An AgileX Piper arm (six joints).
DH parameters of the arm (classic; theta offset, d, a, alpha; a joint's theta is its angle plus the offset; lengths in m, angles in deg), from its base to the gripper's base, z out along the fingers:
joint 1: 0 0.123 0 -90
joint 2: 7.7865 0 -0.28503 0
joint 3: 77.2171 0 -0.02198 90
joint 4: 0 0.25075 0 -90
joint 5: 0 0 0 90
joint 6: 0 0.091 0 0
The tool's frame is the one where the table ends.
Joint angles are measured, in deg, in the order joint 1, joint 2, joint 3, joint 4, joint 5, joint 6. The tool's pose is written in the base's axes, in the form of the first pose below.
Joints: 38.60, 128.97, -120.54, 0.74, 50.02, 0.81
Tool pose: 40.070 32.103 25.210 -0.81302 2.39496 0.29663
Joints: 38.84, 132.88, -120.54, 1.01, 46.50, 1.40
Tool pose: 40.870 33.057 21.995 -0.80490 2.40673 0.30491
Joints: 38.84, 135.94, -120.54, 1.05, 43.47, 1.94
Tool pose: 41.525 33.582 19.448 -0.79246 2.41216 0.30867
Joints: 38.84, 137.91, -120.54, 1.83, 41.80, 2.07
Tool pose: 41.811 33.914 17.762 -0.78276 2.42348 0.32227
